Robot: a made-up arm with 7 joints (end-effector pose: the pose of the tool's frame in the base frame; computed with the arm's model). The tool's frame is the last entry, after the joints.
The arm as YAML. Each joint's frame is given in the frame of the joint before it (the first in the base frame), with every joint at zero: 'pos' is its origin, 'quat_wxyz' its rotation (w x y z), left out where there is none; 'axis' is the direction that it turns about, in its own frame. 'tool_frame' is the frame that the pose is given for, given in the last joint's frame.
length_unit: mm
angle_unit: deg
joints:
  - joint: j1
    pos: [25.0, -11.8, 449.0]
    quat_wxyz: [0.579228, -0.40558, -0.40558, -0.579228]
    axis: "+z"
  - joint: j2
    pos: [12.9, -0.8, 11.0]
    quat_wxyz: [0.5, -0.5, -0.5, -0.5]
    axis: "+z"
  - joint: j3
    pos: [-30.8, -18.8, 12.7]
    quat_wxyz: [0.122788, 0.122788, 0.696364, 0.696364]
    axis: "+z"
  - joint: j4
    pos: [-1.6, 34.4, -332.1]
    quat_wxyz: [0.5, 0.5, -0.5, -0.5]
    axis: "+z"
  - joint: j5
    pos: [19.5, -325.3, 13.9]
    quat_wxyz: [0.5, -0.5, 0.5, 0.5]
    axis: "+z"
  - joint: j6
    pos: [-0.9, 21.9, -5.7]
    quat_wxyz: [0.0, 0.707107, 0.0, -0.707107]
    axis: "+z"
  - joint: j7
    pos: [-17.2, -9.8, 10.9]
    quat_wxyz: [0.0, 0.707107, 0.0, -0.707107]
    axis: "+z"
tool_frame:
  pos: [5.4, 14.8, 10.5]
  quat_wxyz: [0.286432, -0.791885, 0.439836, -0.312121]
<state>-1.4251 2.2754 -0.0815 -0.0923 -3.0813 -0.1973 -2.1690</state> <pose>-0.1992 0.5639 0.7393 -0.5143 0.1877 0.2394</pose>
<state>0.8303 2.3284 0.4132 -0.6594 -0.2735 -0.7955 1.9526</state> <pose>0.4124 0.4509 0.7118 0.2802 2.2577 -0.7378</pose>
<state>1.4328 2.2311 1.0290 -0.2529 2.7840 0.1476 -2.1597</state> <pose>0.2887 0.5767 0.6704 0.2950 2.4138 0.7789</pose>
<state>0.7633 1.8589 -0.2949 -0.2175 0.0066 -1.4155 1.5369</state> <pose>0.0742 0.6577 0.5934 -0.2660 2.5004 -0.9907</pose>
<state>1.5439 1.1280 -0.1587 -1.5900 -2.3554 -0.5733 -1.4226</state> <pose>-0.2739 0.3300 0.1942 -2.2911 1.2184 0.0989</pose>
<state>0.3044 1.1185 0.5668 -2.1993 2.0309 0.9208 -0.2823</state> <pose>0.2729 0.2955 0.4931 0.5064 1.6378 -2.0142</pose>
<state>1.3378 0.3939 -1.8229 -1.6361 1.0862 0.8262 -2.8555</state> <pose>-0.3264 -0.3105 0.2734 1.9079 -0.1233 -2.1128</pose>
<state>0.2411 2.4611 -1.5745 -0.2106 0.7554 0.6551 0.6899</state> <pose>0.1604 0.5333 0.8794 -0.6854 1.6054 2.4143</pose>
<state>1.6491 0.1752 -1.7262 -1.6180 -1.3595 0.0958 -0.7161</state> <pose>-0.2479 -0.4176 0.3948 1.9559 1.4107 -1.5809</pose>
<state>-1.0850 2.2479 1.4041 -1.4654 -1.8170 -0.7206 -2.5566</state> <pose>-0.3440 0.1736 0.7904 1.2828 -0.1707 -0.6771</pose>
